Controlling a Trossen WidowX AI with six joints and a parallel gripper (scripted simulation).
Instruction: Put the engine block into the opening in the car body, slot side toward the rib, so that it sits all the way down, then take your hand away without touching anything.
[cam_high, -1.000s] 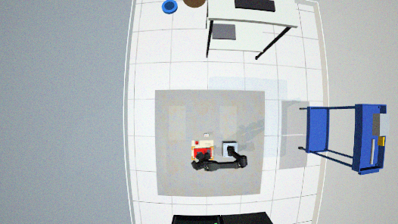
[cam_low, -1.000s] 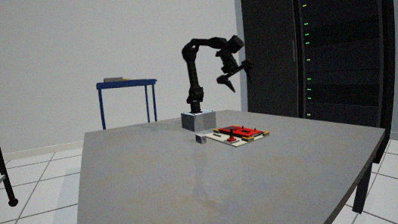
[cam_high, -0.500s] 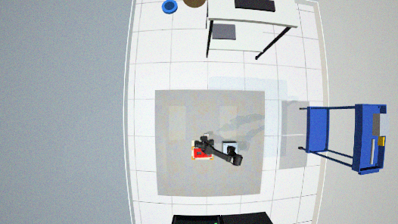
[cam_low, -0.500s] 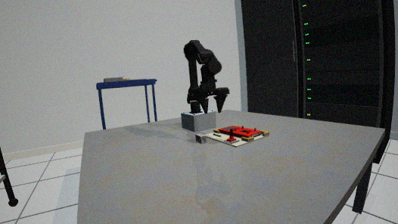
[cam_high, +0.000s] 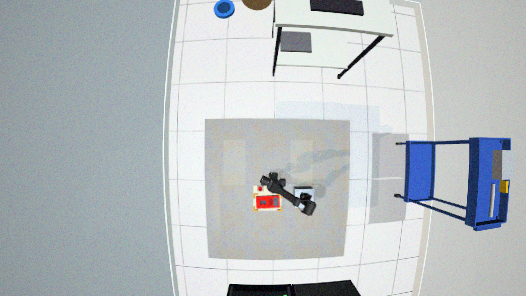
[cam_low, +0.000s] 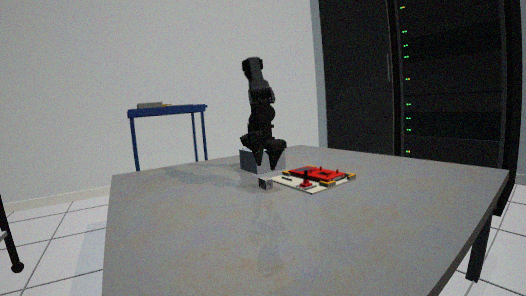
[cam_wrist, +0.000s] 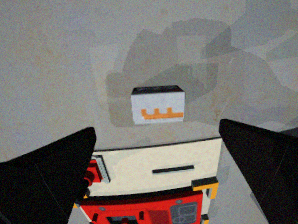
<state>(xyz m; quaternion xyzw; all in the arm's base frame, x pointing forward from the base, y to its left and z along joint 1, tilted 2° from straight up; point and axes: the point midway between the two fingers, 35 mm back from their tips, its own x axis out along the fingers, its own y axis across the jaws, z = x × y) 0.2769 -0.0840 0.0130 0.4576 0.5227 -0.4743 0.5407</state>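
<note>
Right now my gripper tip is 60 mm above the engine block.
</note>
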